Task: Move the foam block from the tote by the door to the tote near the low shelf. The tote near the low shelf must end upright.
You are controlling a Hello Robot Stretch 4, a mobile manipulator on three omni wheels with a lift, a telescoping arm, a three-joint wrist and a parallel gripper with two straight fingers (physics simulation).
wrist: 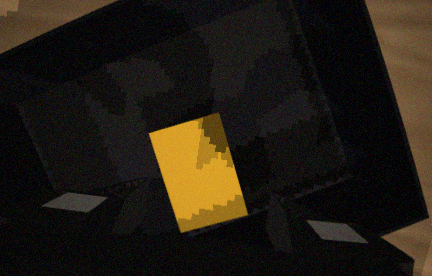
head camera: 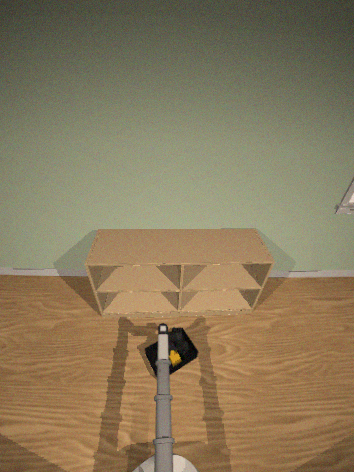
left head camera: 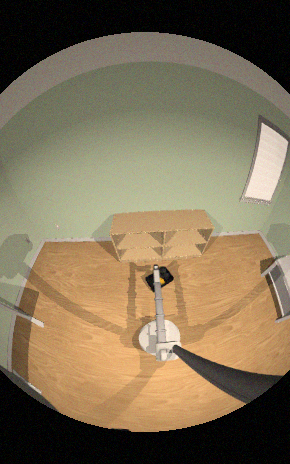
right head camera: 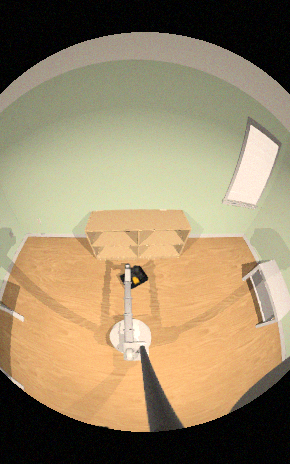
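Low shelf (head camera: 134,273), also at (left head camera: 154,235) and (right head camera: 120,234). Yellow foam block (wrist: 194,157). Black tote (wrist: 308,109). Window (right head camera: 256,160).
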